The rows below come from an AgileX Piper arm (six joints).
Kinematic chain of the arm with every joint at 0, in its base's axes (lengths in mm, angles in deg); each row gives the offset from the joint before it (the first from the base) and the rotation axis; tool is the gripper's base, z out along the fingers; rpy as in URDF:
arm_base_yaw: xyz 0 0 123 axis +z
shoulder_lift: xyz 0 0 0 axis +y
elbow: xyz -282.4 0 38.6 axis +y
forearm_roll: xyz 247.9 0 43.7 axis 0.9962 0 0.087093
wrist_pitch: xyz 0 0 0 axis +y
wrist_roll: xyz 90.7 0 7.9 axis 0.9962 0 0.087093
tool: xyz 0 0 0 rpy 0 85 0
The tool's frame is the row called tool.
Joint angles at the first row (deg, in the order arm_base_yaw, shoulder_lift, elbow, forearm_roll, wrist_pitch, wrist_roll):
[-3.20, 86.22, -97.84, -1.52, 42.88, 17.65]
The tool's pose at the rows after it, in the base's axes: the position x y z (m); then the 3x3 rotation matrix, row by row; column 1 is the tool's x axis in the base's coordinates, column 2 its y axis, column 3 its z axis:
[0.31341 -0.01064 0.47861], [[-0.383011 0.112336 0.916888], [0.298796 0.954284 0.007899], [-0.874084 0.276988 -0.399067]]
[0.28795 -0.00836 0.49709], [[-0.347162 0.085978 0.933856], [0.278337 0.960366 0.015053], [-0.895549 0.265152 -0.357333]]
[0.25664 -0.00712 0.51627], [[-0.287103 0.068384 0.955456], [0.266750 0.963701 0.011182], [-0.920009 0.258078 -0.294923]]
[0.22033 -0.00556 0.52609], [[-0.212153 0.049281 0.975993], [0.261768 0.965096 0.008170], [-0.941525 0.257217 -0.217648]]
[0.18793 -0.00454 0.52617], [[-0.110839 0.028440 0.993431], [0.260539 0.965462 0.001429], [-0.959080 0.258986 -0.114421]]
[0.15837 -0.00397 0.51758], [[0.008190 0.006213 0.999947], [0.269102 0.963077 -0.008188], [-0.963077 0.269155 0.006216]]
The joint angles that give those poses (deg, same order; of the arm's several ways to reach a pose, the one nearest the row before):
[-2.83, 82.69, -97.84, 4.41, 43.79, 13.07]
[-2.75, 78.81, -97.84, 4.84, 45.11, 11.76]
[-2.75, 74.02, -97.28, 4.58, 45.53, 11.45]
[-2.75, 67.48, -93.29, 4.58, 43.50, 11.25]
[-2.74, 60.51, -86.75, 4.58, 37.91, 11.17]
[-2.74, 53.16, -78.31, 4.58, 29.87, 11.66]

